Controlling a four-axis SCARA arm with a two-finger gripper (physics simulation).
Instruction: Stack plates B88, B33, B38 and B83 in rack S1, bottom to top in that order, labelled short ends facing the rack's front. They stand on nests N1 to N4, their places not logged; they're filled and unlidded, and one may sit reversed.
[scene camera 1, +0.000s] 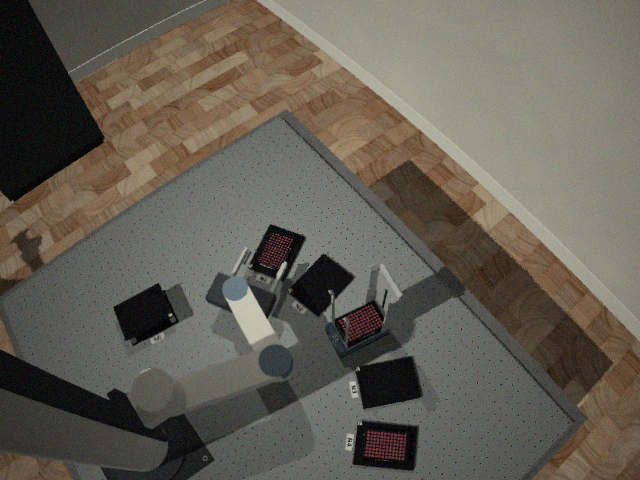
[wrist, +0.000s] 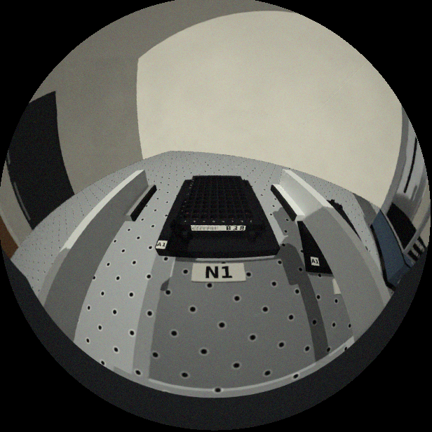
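Seen in the pictures: gripper, fingertip midpoint: (scene camera 1: 266, 255); arm's base, link origin: (scene camera 1: 146, 446).
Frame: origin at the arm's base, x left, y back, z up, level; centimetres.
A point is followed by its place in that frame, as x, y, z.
Plate B38 (scene camera 1: 277, 250) @[25.4, -66.3, 3.7] (wrist: 216, 202) lies on nest N1 (scene camera 1: 258, 268) @[24.6, -58.3, 2.5] (wrist: 215, 248), its label facing the wrist camera. My gripper (scene camera 1: 264, 257) @[24.0, -61.7, 8.0] (wrist: 213, 176) is open and empty, with its fingers apart on either side of B38's near part in the wrist view; their exact height is unclear. Rack S1 (scene camera 1: 337, 342) @[-9.6, -62.0, 6.2] (wrist: 391, 247) has a blue base and uprights and holds a red-welled plate (scene camera 1: 360, 321) @[-9.4, -70.2, 9.1]; any plate beneath it is hidden. Nests N2 (scene camera 1: 323, 284) @[8.0, -70.7, 2.4] (wrist: 310, 240) and N3 (scene camera 1: 390, 382) @[-27.2, -66.9, 2.5] are bare. Another red-welled plate (scene camera 1: 385, 445) @[-40.0, -54.3, 3.8] lies on nest N4 (scene camera 1: 412, 457) @[-47.2, -58.0, 2.5], its name unreadable.
A black block-like station (scene camera 1: 145, 313) @[31.4, -22.0, 7.3] with a small floor label stands left of the arm's forearm. A white upright (scene camera 1: 388, 279) @[-10.6, -76.8, 30.5] rises at the rack's far side. The perforated table (scene camera 1: 206, 206) @[55.4, -57.4, 1.2] (wrist: 200, 325) ends at a raised edge before the wooden floor.
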